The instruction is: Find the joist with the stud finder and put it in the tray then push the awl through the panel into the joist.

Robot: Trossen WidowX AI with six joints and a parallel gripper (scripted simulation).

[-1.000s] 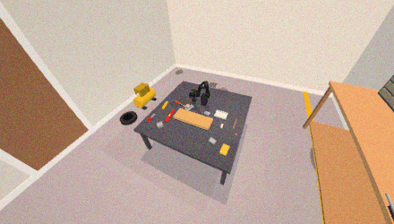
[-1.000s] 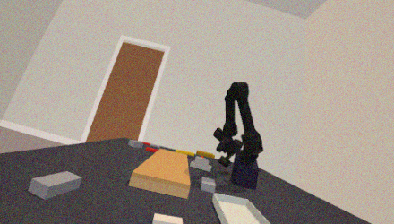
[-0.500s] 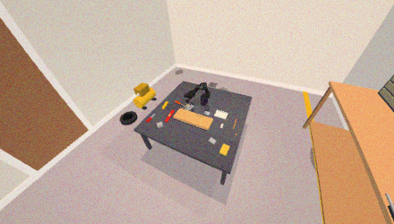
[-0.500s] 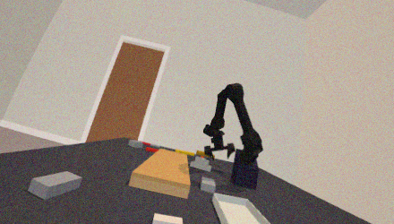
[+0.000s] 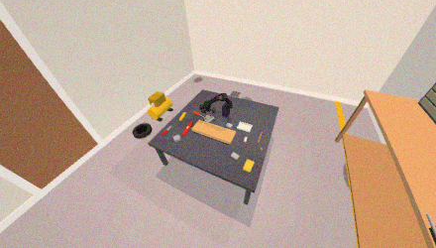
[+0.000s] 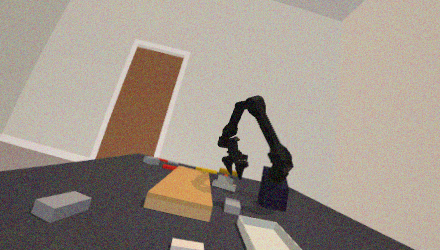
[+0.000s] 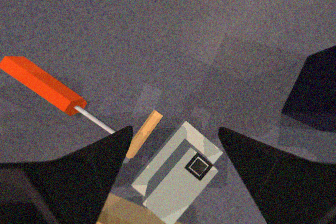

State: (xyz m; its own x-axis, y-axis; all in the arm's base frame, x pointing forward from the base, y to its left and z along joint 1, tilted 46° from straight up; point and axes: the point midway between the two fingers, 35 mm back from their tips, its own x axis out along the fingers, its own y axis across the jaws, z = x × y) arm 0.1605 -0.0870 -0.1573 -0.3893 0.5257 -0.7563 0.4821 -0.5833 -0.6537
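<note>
My gripper tip is 4 cm to the right of the grey stud finder, 4 cm short of it and 2 cm above it. Also, from my gripper tip: orange-handled screwdriver 12 cm to the right, 5 cm below, 5 cm ahead; then square light 4 cm to the left, 2 cm ahead; then awl 7 cm ahead, 5 cm below, 4 cm to the right.
</note>
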